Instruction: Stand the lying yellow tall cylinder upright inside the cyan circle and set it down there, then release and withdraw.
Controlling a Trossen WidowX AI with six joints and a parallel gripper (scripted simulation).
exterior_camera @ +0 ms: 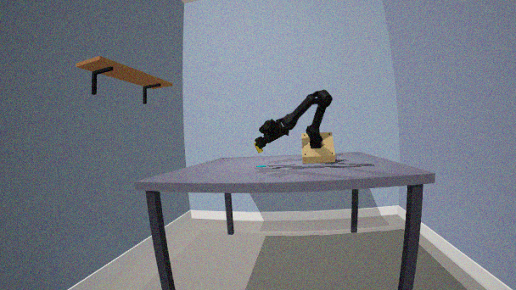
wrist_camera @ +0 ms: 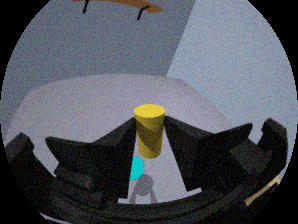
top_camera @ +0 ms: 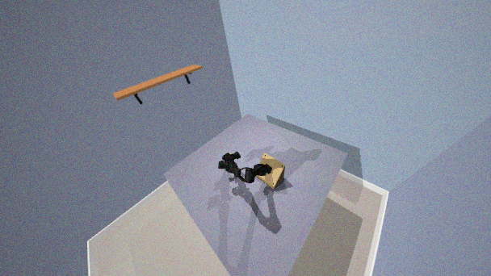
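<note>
The cyan circle is 20 mm behind my gripper tip, 20 mm to the left of it and 130 mm below it. Round my gripper tip: yellow cylinder 10 mm behind, 20 mm below.
</note>
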